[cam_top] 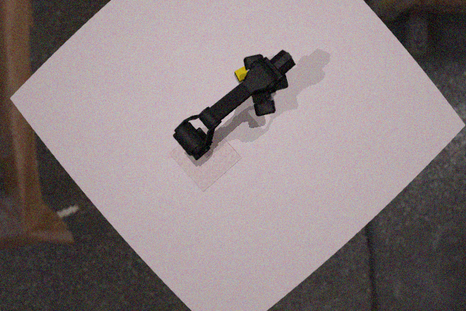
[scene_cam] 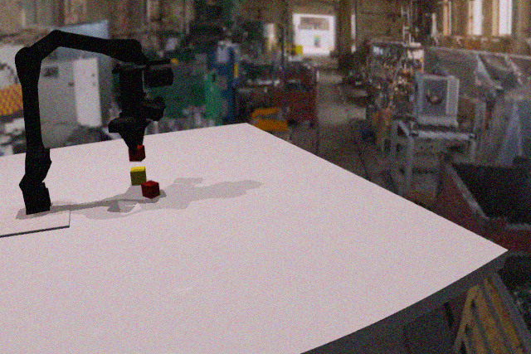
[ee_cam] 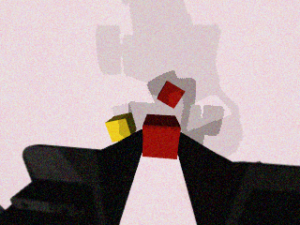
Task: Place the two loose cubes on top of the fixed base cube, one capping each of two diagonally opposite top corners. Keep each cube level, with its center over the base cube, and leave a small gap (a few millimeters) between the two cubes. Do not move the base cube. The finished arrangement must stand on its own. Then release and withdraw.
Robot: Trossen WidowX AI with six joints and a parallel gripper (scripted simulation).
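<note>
Now: gripper tip 9 cm above the yellow cube, 8 cm to the right of it and 1 cm short of it.
</note>
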